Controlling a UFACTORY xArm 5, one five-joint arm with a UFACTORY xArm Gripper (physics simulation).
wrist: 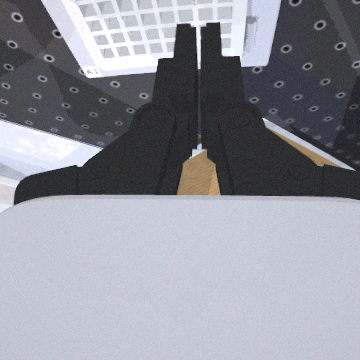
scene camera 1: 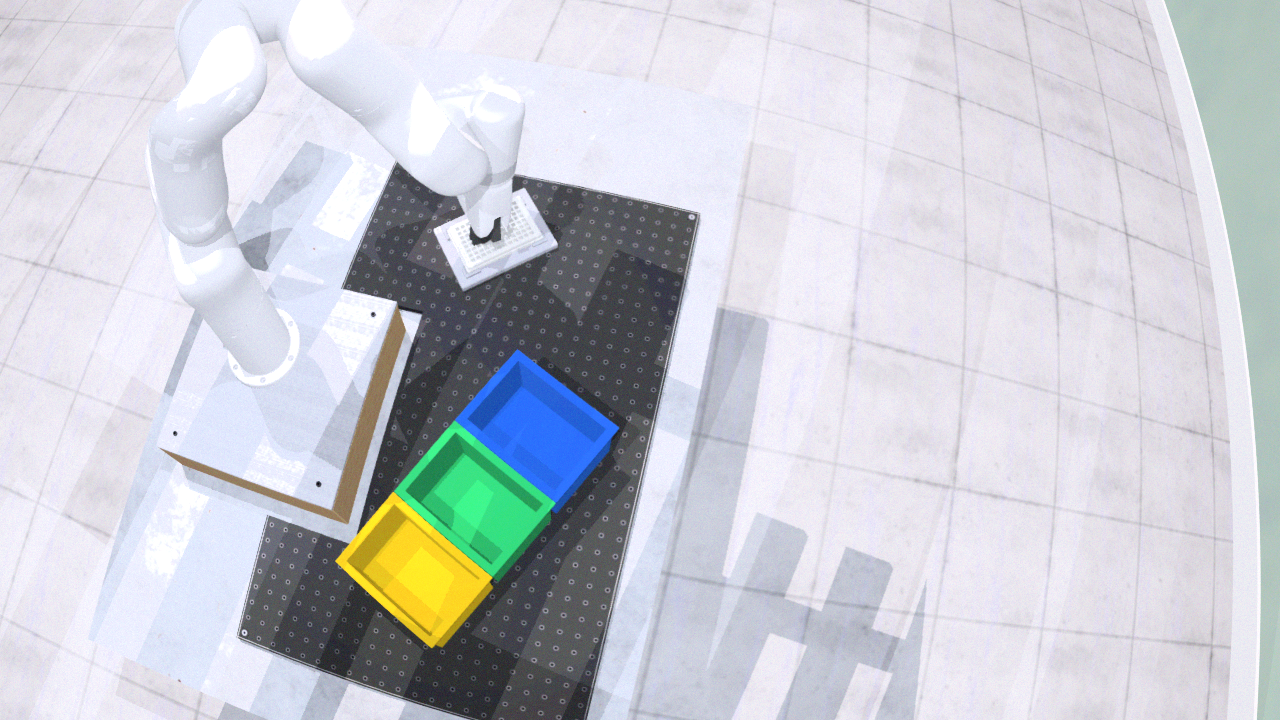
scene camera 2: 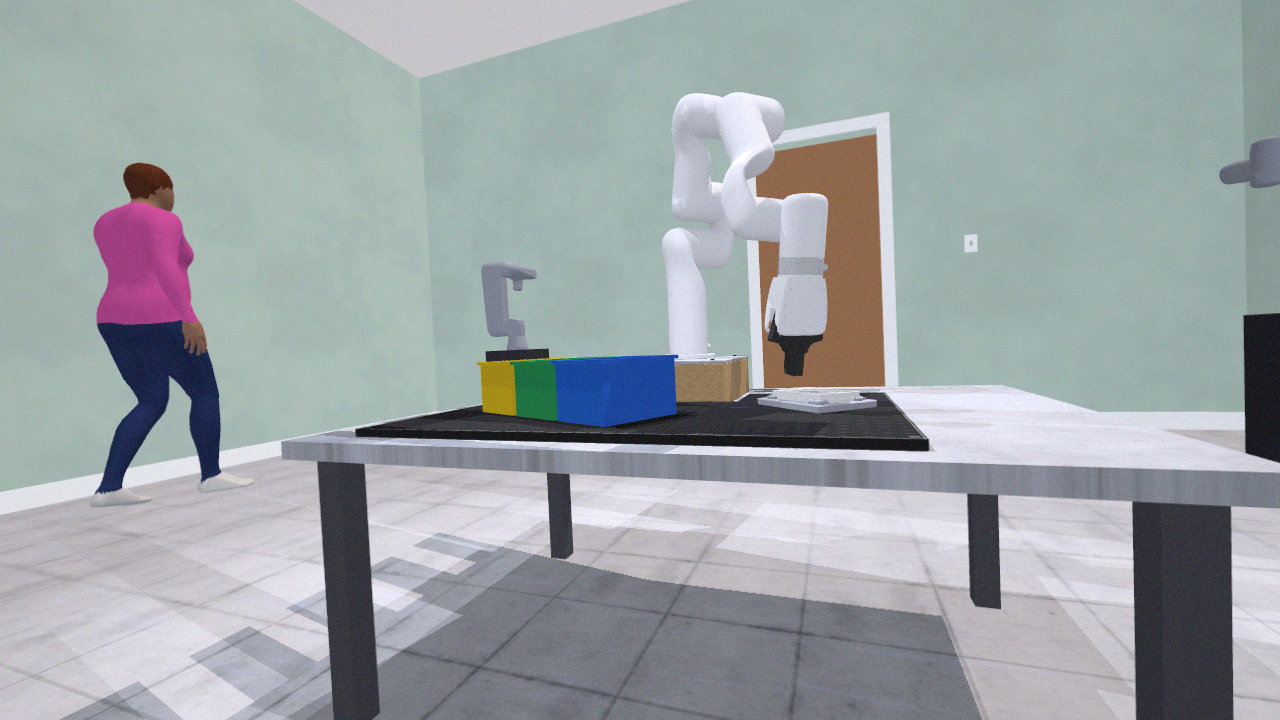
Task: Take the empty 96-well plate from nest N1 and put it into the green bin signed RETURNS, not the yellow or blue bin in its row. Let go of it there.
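Places are measured from the arm's base along level axes (x left, y down, z back), in centimetres.
Where they show: gripper, fingertip midpoint: (wrist: 199,54) (scene camera 1: 480,239) (scene camera 2: 793,374); arm's base, link origin: (scene camera 1: 264,348) (scene camera 2: 689,358).
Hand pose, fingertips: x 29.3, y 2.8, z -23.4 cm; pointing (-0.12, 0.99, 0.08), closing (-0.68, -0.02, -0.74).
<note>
Each offset is from my fingertips to the centre of the thing. Level surfaces: height alone.
The white 96-well plate {dx +3.5, dy +3.5, dz -0.5 cm} (scene camera 1: 526,222) (scene camera 2: 812,394) (wrist: 125,31) lies in the pale nest {dx +3.4, dy +4.5, dz -0.5 cm} (scene camera 1: 454,256) (scene camera 2: 823,406) (wrist: 264,32) on the black board. My gripper (scene camera 1: 493,238) (scene camera 2: 793,372) (wrist: 199,54) is shut and empty, fingers pointing down. Its tips hang above the plate, with a gap between them in the scene camera 2 view; the fingers hide part of the plate in the wrist view. The green bin {dx -37.2, dy +0.4, dz -15.3 cm} (scene camera 1: 478,503) (scene camera 2: 535,392) stands between the blue and yellow bins; no plate shows in it. Its RETURNS sign is not readable.
The blue bin (scene camera 1: 541,429) (scene camera 2: 617,390) is on the nest's side of the row, the yellow bin (scene camera 1: 418,573) (scene camera 2: 498,388) at the far end. The perforated black board {dy +5.4 cm} (scene camera 1: 617,304) carries them. The arm's base stands on a wood-sided box (scene camera 1: 368,420). A person (scene camera 2: 147,259) stands beyond the table.
</note>
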